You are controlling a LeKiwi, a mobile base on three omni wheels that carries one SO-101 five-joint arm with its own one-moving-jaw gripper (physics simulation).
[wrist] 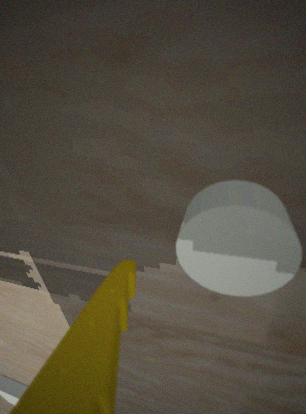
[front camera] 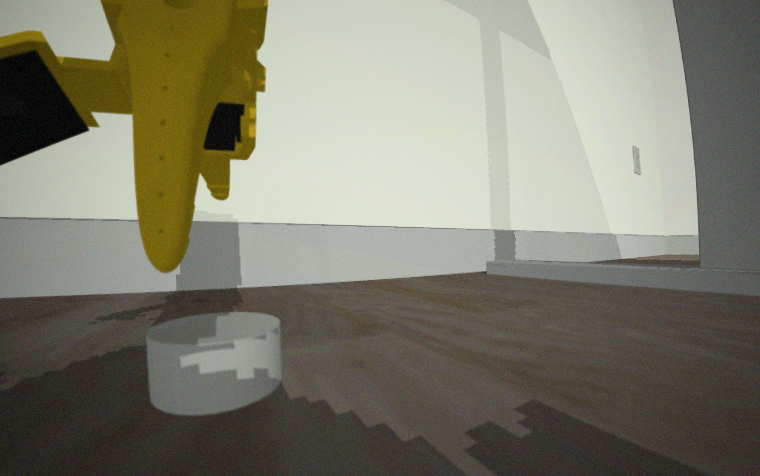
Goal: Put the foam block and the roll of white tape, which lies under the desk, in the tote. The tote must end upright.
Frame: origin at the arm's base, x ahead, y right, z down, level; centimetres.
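Seen in the pictures: hand at its tool point: (wrist: 135, 273) (front camera: 168, 257).
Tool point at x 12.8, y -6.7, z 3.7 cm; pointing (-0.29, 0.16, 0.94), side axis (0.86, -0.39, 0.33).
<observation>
A point is followed by its place in that frame.
The roll of white tape (front camera: 214, 370) {x 14.0, y -6.1, z 7.5 cm} (wrist: 239, 250) {x 16.2, y -7.8, z 6.5 cm} lies flat on the wooden floor, left of centre in the front view and at the right in the wrist view, partly in shadow. My gripper (front camera: 193, 232) {x 12.8, y -6.7, z 3.7 cm} (wrist: 128, 274) is wide open and empty. In the front view its jaws point down above the tape, the longer one's tip over the tape's left part, with a gap below it. In the wrist view one notched jaw shows, its tip to the left of the tape and apart from it. The foam block and the tote do not show in either view.
A pale wall (front camera: 364, 140) {x 54.7, y -5.3, z -14.6 cm} with a grey baseboard (front camera: 347, 252) {x 51.6, y -7.7, z 4.4 cm} stands behind the tape. A low grey ledge (front camera: 588, 278) {x 46.1, y 27.2, z 8.3 cm} and a tall grey panel (front camera: 726, 140) {x 34.1, y 36.8, z -7.8 cm} are at the right. Stepped shadows cross the wooden floor (front camera: 392, 336) {x 23.3, y -0.4, z 9.0 cm} (wrist: 125, 125) {x 9.1, y -8.9, z 8.9 cm}.
</observation>
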